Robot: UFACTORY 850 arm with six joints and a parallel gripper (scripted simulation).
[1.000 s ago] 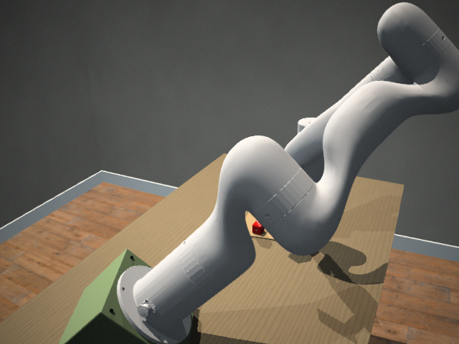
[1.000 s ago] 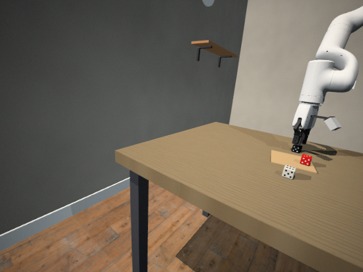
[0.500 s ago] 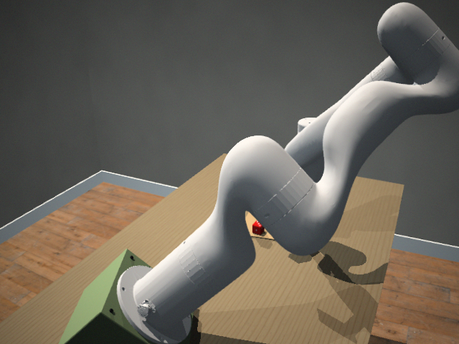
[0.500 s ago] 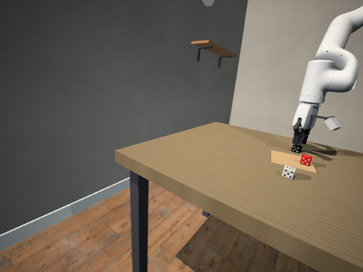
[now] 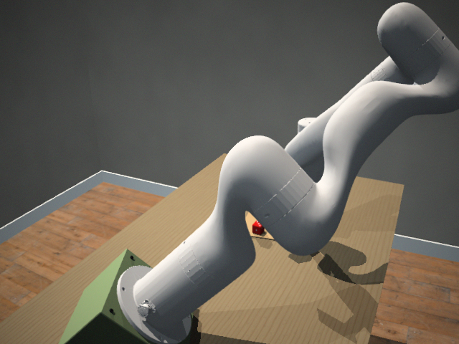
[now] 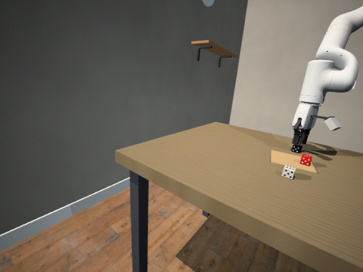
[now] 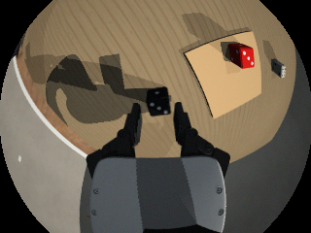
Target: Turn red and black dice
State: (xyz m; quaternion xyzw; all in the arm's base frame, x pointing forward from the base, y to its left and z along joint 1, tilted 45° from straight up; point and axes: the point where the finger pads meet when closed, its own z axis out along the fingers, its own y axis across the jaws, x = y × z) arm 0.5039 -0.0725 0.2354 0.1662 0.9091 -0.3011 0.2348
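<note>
The black die lies 4 cm below my hand. Round my hand: red die: 14 cm to the left, 4 cm below, 2 cm behind; then tan mat: 14 cm to the left, 5 cm below, 2 cm ahead; then white die: 29 cm to the left, 4 cm below, 3 cm ahead.
</note>
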